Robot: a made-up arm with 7 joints.
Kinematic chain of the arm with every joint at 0, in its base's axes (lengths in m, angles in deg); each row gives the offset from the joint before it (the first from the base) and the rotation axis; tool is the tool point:
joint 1: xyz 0 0 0.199 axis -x
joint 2: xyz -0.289 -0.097 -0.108 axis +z
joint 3: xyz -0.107 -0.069 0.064 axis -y
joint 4: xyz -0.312 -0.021 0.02 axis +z
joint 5: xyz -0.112 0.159 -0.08 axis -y
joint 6: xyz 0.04 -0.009 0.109 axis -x
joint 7: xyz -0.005 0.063 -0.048 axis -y
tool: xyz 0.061 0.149 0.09
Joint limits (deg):
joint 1: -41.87..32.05
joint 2: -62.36..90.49
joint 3: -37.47..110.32
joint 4: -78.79..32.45
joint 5: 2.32..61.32
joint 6: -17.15..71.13
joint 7: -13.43..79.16
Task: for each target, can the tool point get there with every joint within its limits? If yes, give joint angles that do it. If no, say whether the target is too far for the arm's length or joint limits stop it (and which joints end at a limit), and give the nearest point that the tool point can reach.
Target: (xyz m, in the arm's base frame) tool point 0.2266 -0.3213 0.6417
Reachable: no: joint limits stop it (at a limit: joint 1, joint 2, joint 3, joint 6) | nearest point -0.1300 -0.0018 0.5110 | short by 0.496 m
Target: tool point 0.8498 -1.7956 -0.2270
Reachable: no: too far | nearest point -0.3104 -0.9386 -0.0237 | short by 1.457 m
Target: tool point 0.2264 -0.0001 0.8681
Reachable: no: joint limits stop it (at a limit: joint 1, joint 2, joint 3, joint 5, joint 6) | nearest point -0.1482 0.0821 0.6447 | short by 0.444 m
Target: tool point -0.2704 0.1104 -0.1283
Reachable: yes | joints 14.76 -44.23 68.85 -12.86 42.33 50.48 -4.63
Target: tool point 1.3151 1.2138 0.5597
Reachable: no: too far | nearest point -0.0886 0.4809 0.1318 | short by 1.640 m
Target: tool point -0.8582 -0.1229 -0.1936
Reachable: yes | joints -6.06 24.94 30.81 22.42 13.29 44.79 54.16
